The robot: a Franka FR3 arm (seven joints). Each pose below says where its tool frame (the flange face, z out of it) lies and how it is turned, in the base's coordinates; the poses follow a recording.
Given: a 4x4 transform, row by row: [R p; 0 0 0 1], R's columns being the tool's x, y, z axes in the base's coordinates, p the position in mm. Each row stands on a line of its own.
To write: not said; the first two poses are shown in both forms.
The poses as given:
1:
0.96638 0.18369 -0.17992 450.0
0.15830 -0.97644 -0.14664 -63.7
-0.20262 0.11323 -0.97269 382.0
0 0 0 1
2:
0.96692 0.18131 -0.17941 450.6
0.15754 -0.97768 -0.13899 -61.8
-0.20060 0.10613 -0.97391 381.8
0 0 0 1
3:
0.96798 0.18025 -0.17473 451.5
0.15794 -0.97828 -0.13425 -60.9
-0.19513 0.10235 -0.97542 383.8
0 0 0 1
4:
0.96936 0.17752 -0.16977 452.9
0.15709 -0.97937 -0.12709 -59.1
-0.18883 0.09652 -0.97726 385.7
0 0 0 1
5:
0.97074 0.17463 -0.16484 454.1
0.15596 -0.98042 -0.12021 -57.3
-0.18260 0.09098 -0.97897 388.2
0 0 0 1
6:
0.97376 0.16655 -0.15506 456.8
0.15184 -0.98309 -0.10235 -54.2
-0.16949 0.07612 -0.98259 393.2
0 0 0 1
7:
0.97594 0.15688 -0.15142 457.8
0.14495 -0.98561 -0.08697 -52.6
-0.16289 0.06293 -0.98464 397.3
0 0 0 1
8:
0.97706 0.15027 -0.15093 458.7
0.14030 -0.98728 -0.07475 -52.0
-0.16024 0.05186 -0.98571 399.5
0 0 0 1
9:
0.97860 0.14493 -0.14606 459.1
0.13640 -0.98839 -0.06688 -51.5
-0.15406 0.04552 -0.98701 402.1
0 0 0 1
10:
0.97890 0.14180 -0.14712 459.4
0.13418 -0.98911 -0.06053 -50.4
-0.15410 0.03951 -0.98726 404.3
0 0 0 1
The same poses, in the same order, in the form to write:
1: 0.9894 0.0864 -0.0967 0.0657 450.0 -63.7 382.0
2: 0.9898 0.0856 -0.0960 0.0619 450.6 -61.8 381.8
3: 0.9902 0.0854 -0.0934 0.0597 451.5 -60.9 383.8
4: 0.9907 0.0844 -0.0905 0.0564 452.9 -59.1 385.7
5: 0.9912 0.0834 -0.0876 0.0533 454.1 -57.3 388.2
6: 0.9924 0.0802 -0.0818 0.0450 456.8 -54.2 393.2
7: 0.9933 0.0760 -0.0791 0.0377 457.8 -52.6 397.3
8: 0.9937 0.0731 -0.0783 0.0319 458.7 -52.0 399.5
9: 0.9942 0.0707 -0.0755 0.0283 459.1 -51.5 402.1
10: 0.9944 0.0694 -0.0757 0.0252 459.4 -50.4 404.3
